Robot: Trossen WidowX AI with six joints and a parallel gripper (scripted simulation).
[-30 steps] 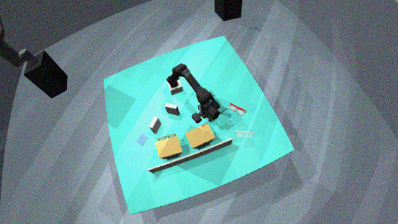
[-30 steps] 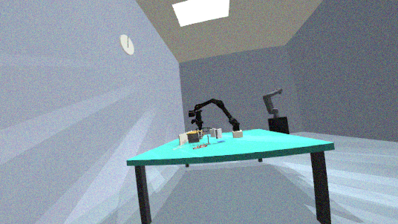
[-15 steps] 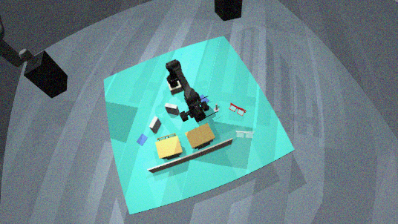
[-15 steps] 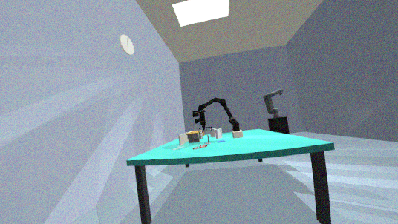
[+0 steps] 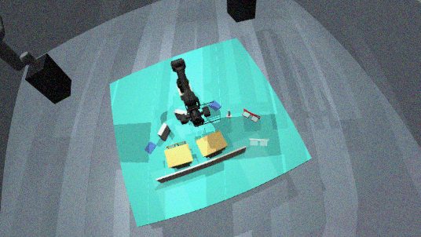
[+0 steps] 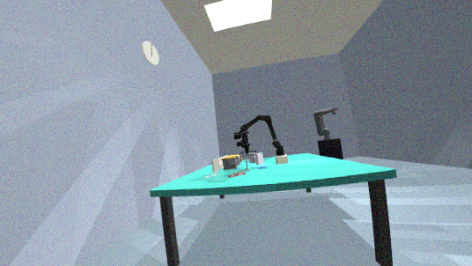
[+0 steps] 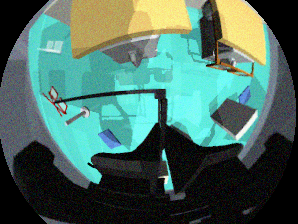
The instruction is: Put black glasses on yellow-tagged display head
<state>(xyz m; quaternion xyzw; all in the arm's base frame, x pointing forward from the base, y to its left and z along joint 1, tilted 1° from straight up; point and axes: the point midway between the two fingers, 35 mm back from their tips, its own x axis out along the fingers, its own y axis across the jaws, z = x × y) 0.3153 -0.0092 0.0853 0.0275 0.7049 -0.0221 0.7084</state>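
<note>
My gripper tip is now 6 cm to the right of the black glasses, 2 cm past it and 1 cm below it. Also, from my gripper tip: long bar: 28 cm ahead, 8 cm to the right, 7 cm below; then white peg: 23 cm to the left, 10 cm below, 1 cm behind.
</note>
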